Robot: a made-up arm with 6 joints. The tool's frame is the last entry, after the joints.
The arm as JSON. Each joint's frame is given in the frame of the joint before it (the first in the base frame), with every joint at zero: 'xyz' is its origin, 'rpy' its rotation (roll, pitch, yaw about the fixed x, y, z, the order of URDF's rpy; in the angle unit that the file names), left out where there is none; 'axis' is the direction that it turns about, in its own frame. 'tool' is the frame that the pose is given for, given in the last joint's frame.
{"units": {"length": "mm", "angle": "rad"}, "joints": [
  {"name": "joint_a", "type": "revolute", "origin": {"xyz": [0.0, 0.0, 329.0], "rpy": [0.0, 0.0, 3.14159]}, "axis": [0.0, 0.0, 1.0]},
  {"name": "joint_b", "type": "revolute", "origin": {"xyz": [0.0, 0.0, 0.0], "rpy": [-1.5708, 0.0, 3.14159]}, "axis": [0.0, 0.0, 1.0]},
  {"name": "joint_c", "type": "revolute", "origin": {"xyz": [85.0, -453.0, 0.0]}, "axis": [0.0, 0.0, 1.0]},
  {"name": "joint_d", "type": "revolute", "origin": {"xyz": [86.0, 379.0, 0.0], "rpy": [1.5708, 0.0, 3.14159]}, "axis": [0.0, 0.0, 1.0]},
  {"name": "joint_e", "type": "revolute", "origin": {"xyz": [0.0, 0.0, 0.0], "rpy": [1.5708, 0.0, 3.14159]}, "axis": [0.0, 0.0, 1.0]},
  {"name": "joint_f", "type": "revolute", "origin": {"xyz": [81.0, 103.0, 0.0], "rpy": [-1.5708, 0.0, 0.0]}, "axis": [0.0, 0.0, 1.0]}
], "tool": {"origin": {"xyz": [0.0, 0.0, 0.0]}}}
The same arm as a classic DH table. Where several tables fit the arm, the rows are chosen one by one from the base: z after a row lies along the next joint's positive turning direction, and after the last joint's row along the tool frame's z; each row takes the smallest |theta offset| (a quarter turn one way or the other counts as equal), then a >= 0, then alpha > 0; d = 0 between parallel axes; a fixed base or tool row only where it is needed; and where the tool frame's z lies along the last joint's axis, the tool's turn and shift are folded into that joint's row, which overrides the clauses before.
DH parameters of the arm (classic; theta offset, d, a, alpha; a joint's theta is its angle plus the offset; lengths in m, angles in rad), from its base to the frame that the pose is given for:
joint_a: 0.0000 0.3290 0.0000 -1.5708
joint_b: -1.3853 0.0000 0.4609 0.0000
joint_c: 1.3853 0.0000 0.0860 -1.5708
joint_d: 0.0000 0.3790 0.0000 1.5708
joint_e: 0.0000 0.0000 0.0810 -1.5708
joint_f: 0.0000 0.1030 0.0000 0.0000

